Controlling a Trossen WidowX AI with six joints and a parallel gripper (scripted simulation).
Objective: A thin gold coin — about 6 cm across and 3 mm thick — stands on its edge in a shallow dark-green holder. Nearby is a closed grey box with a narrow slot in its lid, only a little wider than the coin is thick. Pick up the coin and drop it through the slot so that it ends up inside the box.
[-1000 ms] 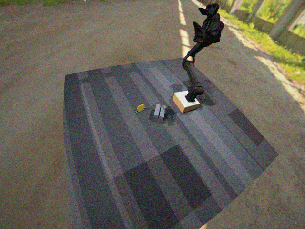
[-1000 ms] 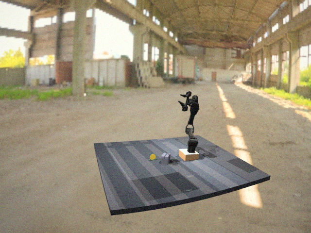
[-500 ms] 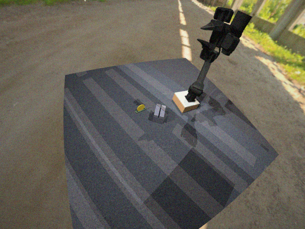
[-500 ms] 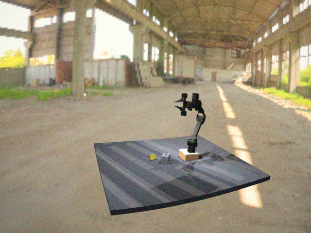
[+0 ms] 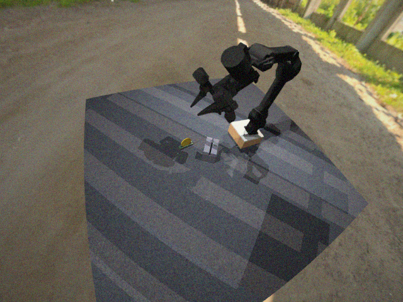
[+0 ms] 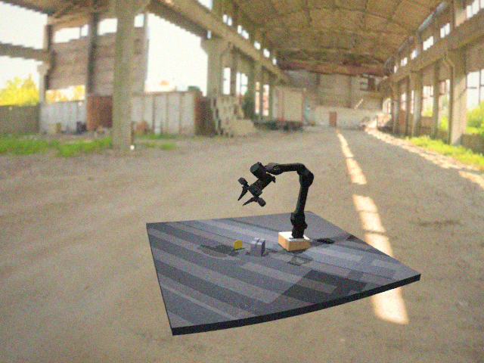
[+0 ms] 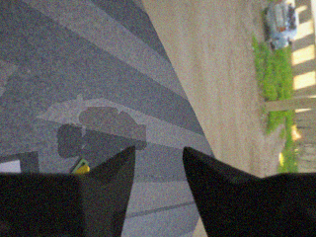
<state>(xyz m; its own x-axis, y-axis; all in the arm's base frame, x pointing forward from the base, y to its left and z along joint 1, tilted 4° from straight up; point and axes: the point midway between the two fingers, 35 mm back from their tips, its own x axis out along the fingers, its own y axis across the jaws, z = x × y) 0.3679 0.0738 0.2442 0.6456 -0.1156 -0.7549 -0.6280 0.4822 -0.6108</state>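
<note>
My gripper tip is 1 cm past the gold coin, 10 cm to the left of it and 28 cm above it.
</note>
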